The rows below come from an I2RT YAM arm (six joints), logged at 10 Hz.
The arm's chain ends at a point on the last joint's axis. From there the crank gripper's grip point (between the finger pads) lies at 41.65 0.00 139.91 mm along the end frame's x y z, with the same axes.
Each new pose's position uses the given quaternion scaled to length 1; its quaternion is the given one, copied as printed.
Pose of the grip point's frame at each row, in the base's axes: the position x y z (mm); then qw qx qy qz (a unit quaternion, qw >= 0):
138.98 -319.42 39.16 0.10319 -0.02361 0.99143 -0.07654
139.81 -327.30 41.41 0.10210 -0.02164 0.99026 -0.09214
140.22 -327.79 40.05 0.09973 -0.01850 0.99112 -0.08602
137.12 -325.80 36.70 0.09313 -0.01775 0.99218 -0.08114
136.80 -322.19 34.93 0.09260 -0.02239 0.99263 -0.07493
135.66 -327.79 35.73 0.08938 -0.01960 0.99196 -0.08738
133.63 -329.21 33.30 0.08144 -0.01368 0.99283 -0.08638
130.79 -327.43 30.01 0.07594 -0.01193 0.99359 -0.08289
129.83 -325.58 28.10 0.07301 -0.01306 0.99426 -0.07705
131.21 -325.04 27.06 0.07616 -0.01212 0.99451 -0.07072
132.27 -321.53 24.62 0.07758 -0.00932 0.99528 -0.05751
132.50 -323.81 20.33 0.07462 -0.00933 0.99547 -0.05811
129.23 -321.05 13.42 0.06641 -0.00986 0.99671 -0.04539
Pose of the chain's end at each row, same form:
150.56 -296.26 182.82 0.10319 -0.02361 0.99143 -0.07654
151.70 -299.82 184.28 0.10210 -0.02164 0.99026 -0.09214
152.91 -302.21 183.21 0.09973 -0.01850 0.99112 -0.08602
151.76 -301.64 179.92 0.09313 -0.01775 0.99218 -0.08114
151.50 -299.53 178.39 0.09260 -0.02239 0.99263 -0.07493
151.32 -301.76 178.51 0.08938 -0.01960 0.99196 -0.08738
151.76 -303.81 175.90 0.08144 -0.01368 0.99283 -0.08638
150.56 -303.13 172.59 0.07594 -0.01193 0.99359 -0.08289
150.43 -302.86 170.82 0.07301 -0.01306 0.99426 -0.07705
150.93 -304.17 170.19 0.07616 -0.01212 0.99451 -0.07072
151.66 -304.57 168.31 0.07758 -0.00932 0.99528 -0.05751
152.74 -306.68 163.88 0.07462 -0.00933 0.99547 -0.05811
151.86 -307.50 157.00 0.06641 -0.00986 0.99671 -0.04539

